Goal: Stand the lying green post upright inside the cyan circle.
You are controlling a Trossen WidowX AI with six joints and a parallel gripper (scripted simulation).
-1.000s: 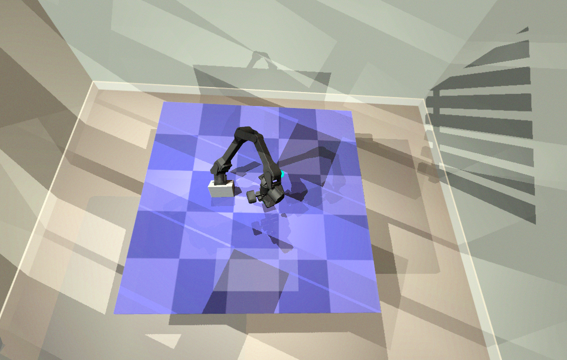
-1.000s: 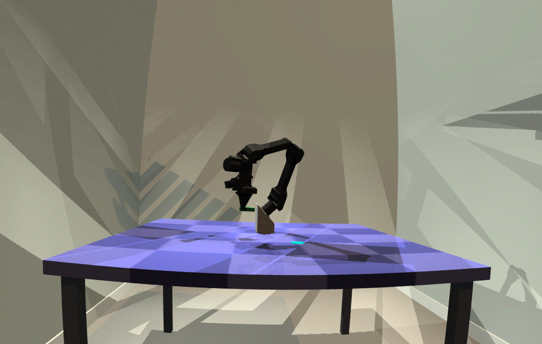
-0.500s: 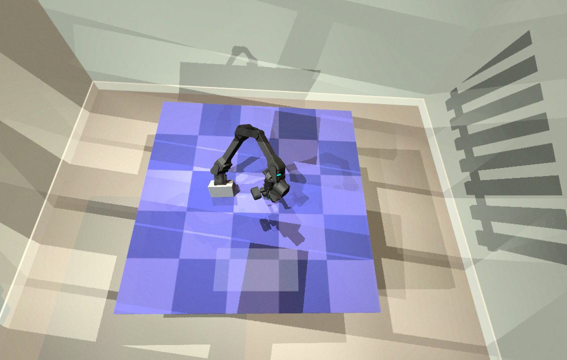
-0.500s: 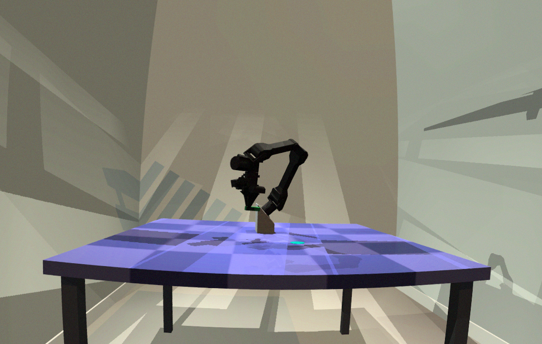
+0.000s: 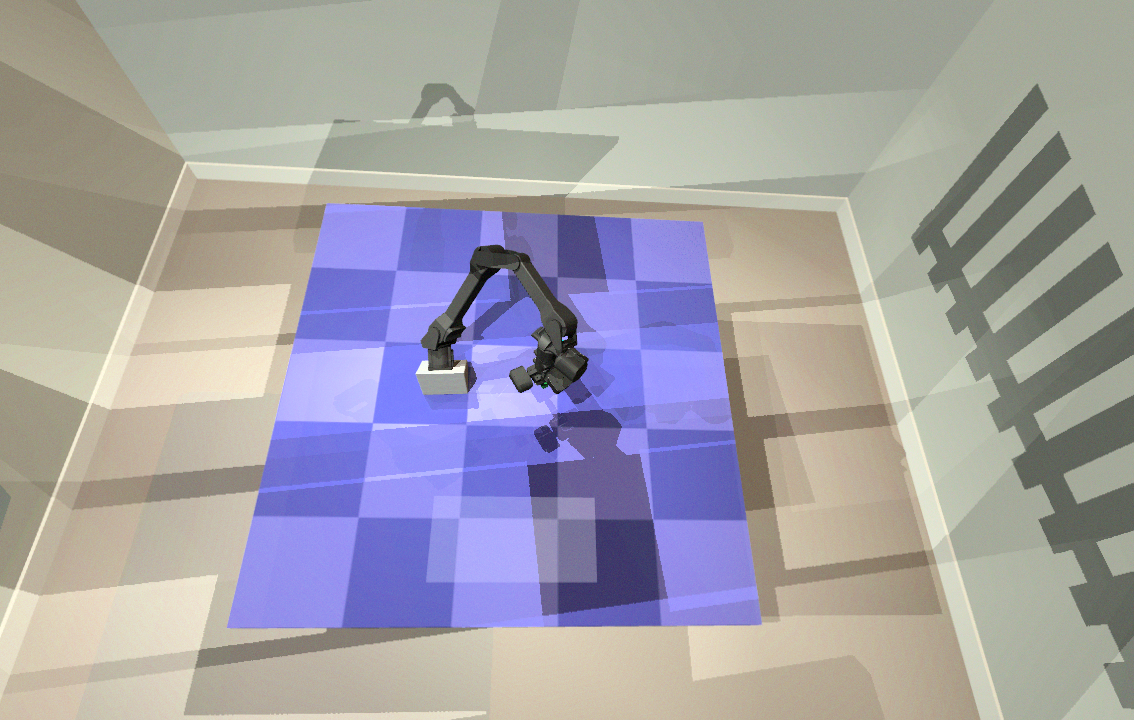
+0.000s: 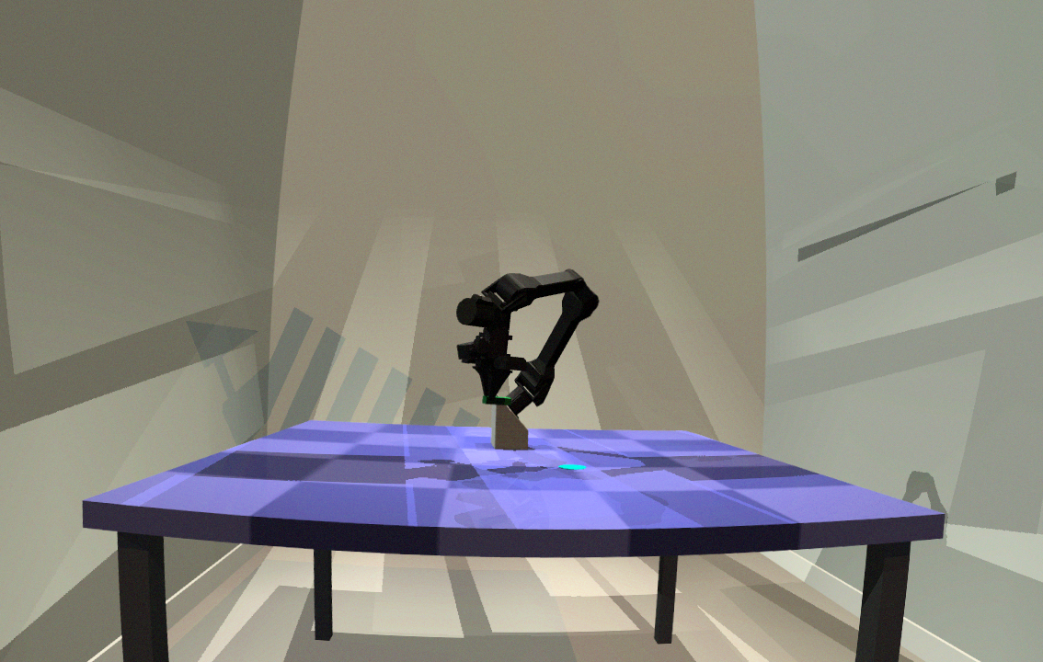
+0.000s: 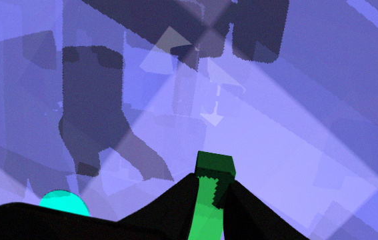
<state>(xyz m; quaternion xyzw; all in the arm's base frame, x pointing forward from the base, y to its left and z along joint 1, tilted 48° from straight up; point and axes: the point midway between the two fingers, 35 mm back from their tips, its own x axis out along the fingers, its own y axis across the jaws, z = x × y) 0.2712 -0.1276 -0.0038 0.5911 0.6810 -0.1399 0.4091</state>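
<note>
The cyan circle is 180 mm to the left of my gripper tip, 140 mm below it and 70 mm ahead of it. Also, from my gripper tip: green post (20 mm to the left, 10 mm behind).
</note>
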